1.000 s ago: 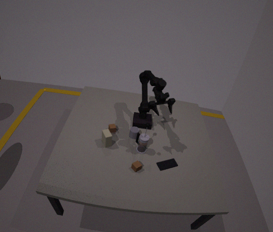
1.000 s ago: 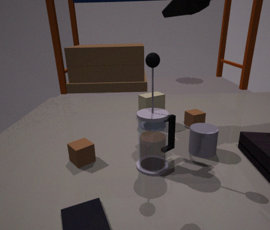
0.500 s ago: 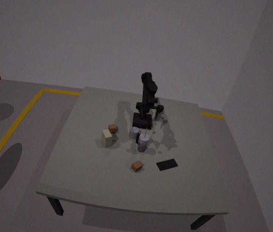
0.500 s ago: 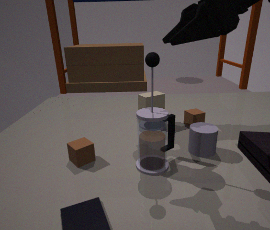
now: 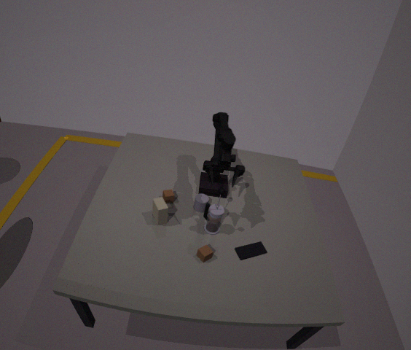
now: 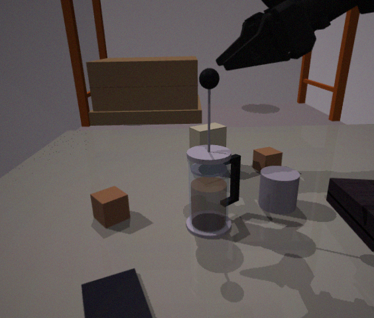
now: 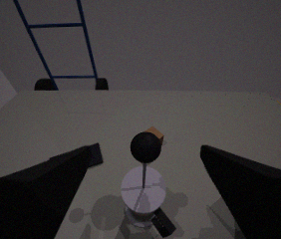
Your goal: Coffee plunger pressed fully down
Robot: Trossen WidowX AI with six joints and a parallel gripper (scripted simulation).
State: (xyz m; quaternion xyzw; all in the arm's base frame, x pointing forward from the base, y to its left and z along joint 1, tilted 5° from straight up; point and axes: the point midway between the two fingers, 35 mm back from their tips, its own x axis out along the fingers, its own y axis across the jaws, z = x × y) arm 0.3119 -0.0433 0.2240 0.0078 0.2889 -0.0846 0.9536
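The glass coffee press is 15 cm below my gripper tip and 1 cm to the right of it. From my gripper tip the other things lie so: grey cylinder: 24 cm below, 14 cm behind, 4 cm to the right.
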